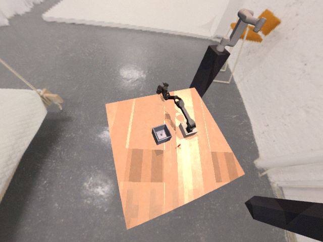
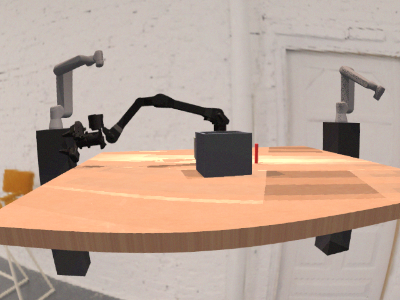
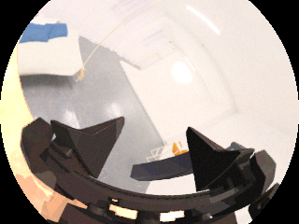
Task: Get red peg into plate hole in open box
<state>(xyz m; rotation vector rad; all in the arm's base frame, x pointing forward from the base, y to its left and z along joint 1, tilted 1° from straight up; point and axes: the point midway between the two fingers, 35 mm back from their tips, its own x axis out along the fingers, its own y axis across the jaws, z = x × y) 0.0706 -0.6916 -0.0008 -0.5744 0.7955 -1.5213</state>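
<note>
The red peg lies 10 cm ahead of my gripper tip, 84 cm to the left of it and 6 cm below it. The rest, counted from my gripper tip: plate: 25 cm ahead, 67 cm to the left, 6 cm below.
</note>
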